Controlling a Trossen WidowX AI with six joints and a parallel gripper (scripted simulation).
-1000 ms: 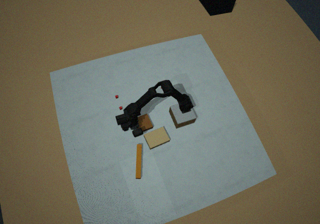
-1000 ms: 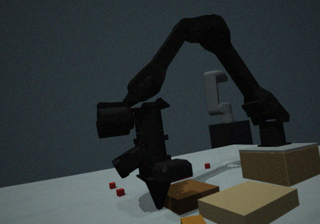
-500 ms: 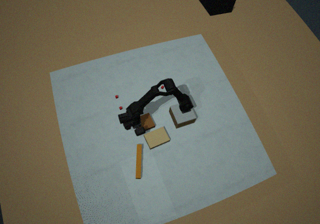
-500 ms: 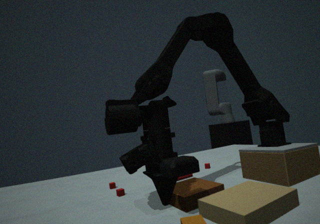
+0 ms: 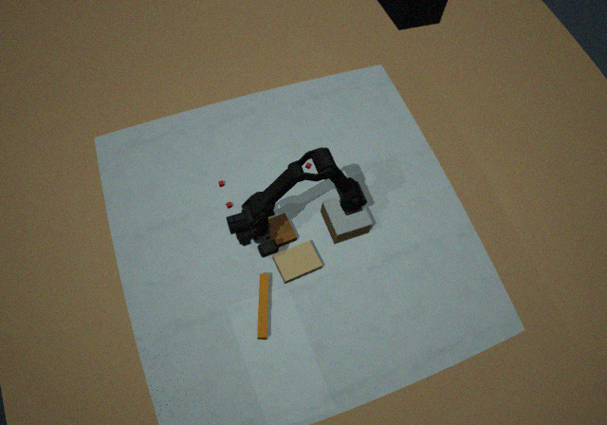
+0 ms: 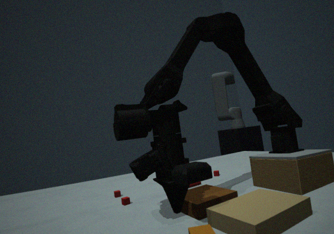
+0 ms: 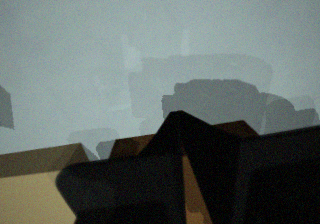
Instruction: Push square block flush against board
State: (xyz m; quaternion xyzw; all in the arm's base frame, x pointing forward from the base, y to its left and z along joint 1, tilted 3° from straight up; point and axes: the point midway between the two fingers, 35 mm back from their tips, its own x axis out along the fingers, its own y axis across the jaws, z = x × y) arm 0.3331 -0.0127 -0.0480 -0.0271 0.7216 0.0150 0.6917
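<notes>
Right now my gripper tip is 70 mm past the dark brown square block, 10 mm to the left of it and 10 mm below it. Also, from my gripper tip: orange bar 240 mm to the left, 70 mm ahead, 10 mm above; then tan block 120 mm to the left, 90 mm behind, 10 mm above; then red rod 170 mm to the right, 130 mm behind.
</notes>
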